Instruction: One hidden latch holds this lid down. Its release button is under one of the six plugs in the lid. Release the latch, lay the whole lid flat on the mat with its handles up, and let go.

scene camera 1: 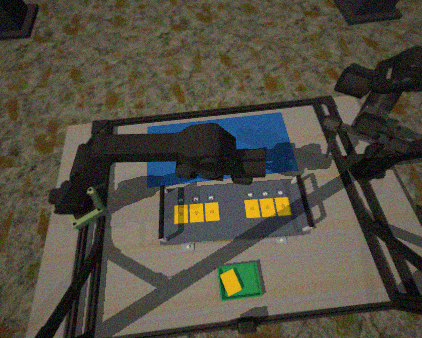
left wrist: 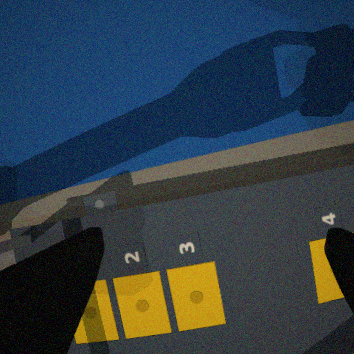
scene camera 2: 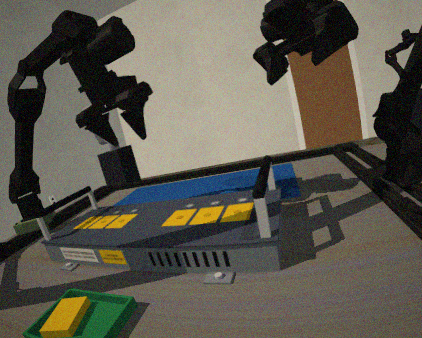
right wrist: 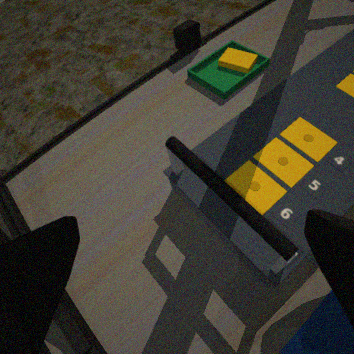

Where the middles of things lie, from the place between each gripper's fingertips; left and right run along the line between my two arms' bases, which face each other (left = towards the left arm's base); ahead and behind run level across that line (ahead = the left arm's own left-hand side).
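Labels:
Green tray [scene camera 2: 104, 308]: 180 mm below my left hand, 290 mm behind it, 30 mm to the right of it. My left gripper is now 190 mm above the blue mat [scene camera 1: 266, 131], 40 mm to the left of it and 180 mm short of it.
The green tray is 290 mm to the left of my right hand, 240 mm behind it and 230 mm below it. My right hand is now 230 mm above the blue mat, 230 mm short of it and 290 mm to the right of it.

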